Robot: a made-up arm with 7 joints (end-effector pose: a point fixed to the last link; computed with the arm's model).
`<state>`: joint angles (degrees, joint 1 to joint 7).
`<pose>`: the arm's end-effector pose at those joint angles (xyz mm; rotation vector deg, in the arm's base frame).
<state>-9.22 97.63 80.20 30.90 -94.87 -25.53 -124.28</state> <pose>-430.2 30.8 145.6 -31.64 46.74 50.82</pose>
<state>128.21 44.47 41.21 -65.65 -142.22 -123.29 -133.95</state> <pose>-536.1 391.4 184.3 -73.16 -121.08 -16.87</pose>
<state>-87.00 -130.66 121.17 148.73 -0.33 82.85 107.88</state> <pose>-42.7 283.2 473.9 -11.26 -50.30 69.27</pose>
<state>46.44 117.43 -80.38 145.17 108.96 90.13 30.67</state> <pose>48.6 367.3 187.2 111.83 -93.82 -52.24</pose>
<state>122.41 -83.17 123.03 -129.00 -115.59 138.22 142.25</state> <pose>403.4 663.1 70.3 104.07 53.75 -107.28</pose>
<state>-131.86 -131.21 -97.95 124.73 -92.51 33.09 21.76</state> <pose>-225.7 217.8 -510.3 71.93 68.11 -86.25</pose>
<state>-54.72 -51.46 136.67 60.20 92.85 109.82 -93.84</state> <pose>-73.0 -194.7 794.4 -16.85 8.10 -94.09</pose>
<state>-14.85 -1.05 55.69 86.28 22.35 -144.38 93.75</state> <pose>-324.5 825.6 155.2 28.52 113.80 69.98</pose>
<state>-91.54 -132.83 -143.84 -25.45 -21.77 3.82 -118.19</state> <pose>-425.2 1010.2 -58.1 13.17 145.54 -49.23</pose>
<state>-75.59 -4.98 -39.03 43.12 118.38 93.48 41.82</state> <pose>72.6 929.9 -268.7 16.17 -94.68 -38.25</pose>
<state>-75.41 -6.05 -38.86 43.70 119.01 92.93 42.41</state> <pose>63.4 930.3 -268.7 16.58 -93.71 -36.16</pose>
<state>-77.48 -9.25 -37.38 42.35 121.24 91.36 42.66</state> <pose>25.5 947.7 -263.6 16.35 -91.37 -33.40</pose>
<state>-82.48 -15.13 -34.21 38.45 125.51 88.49 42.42</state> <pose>-51.4 983.4 -242.3 15.44 -86.91 -30.13</pose>
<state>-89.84 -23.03 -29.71 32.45 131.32 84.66 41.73</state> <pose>-157.1 1025.6 -187.5 14.11 -80.03 -26.97</pose>
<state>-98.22 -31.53 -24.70 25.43 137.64 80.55 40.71</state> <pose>-260.6 1058.7 -93.7 12.51 -71.29 -24.43</pose>
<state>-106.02 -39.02 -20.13 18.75 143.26 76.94 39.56</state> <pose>-330.8 1075.4 17.7 10.82 -62.33 -22.64</pose>
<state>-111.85 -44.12 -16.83 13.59 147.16 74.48 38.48</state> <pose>-359.8 1081.1 108.6 9.21 -55.40 -21.83</pose>
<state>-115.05 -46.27 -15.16 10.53 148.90 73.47 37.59</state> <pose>-362.2 1084.9 155.9 7.76 -52.02 -22.30</pose>
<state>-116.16 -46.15 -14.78 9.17 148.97 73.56 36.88</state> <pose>-354.0 1090.6 165.5 6.47 -51.72 -23.79</pose>
